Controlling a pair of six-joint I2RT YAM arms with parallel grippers.
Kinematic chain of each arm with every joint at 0, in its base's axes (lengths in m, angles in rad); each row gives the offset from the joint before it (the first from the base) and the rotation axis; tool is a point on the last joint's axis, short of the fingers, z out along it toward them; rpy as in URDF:
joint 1: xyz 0 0 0.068 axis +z
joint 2: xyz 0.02 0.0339 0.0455 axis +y
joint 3: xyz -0.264 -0.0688 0 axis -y
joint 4: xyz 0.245 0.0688 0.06 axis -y
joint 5: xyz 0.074 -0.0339 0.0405 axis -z
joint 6: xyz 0.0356 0 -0.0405 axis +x
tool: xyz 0 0 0 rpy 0 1.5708 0
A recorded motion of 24 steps. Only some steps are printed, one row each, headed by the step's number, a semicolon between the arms.
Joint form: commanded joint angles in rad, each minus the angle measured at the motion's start. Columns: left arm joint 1, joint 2, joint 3, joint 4, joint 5, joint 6; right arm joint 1, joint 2, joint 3, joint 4, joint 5, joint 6.
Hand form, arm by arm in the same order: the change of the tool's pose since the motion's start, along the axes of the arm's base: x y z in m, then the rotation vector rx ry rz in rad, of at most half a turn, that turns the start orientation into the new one. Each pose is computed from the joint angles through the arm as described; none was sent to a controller.
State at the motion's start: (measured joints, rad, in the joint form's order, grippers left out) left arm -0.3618 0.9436 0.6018 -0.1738 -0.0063 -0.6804; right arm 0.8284 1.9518 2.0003 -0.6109 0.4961 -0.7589
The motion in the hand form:
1: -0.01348 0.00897 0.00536 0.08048 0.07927 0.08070; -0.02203 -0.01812 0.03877 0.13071 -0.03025 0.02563
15: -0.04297 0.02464 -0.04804 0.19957 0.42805 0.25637; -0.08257 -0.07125 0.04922 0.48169 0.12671 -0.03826
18: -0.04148 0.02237 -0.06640 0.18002 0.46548 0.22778; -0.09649 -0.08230 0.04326 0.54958 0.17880 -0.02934
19: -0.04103 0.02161 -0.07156 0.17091 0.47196 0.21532; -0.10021 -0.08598 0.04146 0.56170 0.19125 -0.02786
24: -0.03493 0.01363 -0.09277 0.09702 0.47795 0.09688; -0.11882 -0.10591 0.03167 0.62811 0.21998 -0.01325
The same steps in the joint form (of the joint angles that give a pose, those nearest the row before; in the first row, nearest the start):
1: 0.0018 -0.0519 0.0398 -0.1945 -0.0919 -0.0025; 0.0057 -0.1055 -0.0146 0.0020 -0.0498 0.0531
15: 0.0033 -0.0559 -0.0608 -0.4848 -0.2066 -0.1477; 0.0226 -0.4181 -0.3249 0.0077 -0.1532 0.4282
18: 0.0029 -0.0182 -0.1147 -0.4181 -0.1627 -0.1528; 0.0276 -0.4925 -0.4171 0.0245 -0.1997 0.4998
19: 0.0031 -0.0079 -0.1312 -0.3925 -0.1461 -0.1517; 0.0277 -0.5137 -0.4419 0.0261 -0.2104 0.5139
24: -0.0013 0.0627 -0.1984 -0.2226 -0.0171 -0.1235; 0.0261 -0.6326 -0.5855 0.0736 -0.2529 0.5645

